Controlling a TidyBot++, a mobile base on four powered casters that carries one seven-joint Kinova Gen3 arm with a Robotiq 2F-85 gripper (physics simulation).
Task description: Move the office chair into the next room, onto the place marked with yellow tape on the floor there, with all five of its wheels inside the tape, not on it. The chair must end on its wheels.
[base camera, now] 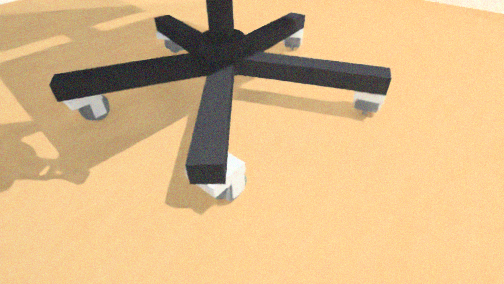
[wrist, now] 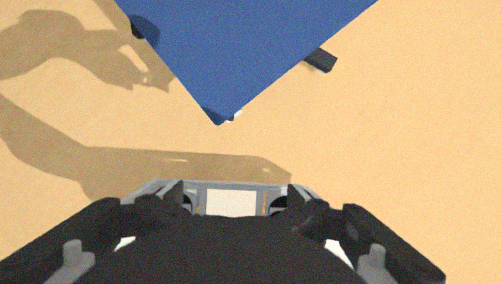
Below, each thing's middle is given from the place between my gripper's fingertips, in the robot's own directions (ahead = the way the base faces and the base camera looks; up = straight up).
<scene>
The office chair [wrist: 224, 61] is 39 cm ahead of my hand, 1 cm to the left of it and 14 cm above it.
</scene>
